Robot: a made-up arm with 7 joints. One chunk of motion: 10 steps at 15 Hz.
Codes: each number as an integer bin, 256 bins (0 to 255) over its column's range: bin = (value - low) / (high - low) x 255, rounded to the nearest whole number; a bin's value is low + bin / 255 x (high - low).
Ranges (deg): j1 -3..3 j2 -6..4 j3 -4..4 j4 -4..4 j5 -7..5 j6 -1..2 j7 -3..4
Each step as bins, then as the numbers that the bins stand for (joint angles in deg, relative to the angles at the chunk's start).
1 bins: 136 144 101 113 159 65 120
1 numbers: 0.20 -0.35 -0.83 -0.45 0.48 -0.24 0.29
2 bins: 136 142 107 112 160 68 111
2 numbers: 0.20 -0.43 -0.64 -0.49 0.53 -0.20 0.05
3 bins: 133 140 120 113 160 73 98
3 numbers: 0.13 -0.51 -0.24 -0.45 0.53 -0.14 -0.31
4 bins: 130 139 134 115 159 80 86
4 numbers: 0.06 -0.55 0.20 -0.39 0.48 -0.06 -0.64
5 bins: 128 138 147 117 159 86 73
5 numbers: 0.01 -0.59 0.61 -0.33 0.48 0.01 -1.00
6 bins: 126 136 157 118 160 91 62
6 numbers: -0.04 -0.67 0.93 -0.30 0.53 0.07 -1.30
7 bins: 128 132 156 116 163 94 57
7 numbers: 0.01 -0.82 0.89 -0.36 0.67 0.11 -1.44
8 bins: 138 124 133 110 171 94 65
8 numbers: 0.25 -1.14 0.17 -0.55 1.05 0.11 -1.22
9 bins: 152 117 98 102 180 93 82
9 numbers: 0.58 -1.41 -0.93 -0.80 1.47 0.09 -0.75
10 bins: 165 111 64 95 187 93 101
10 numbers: 0.88 -1.65 -1.99 -1.02 1.80 0.09 -0.23
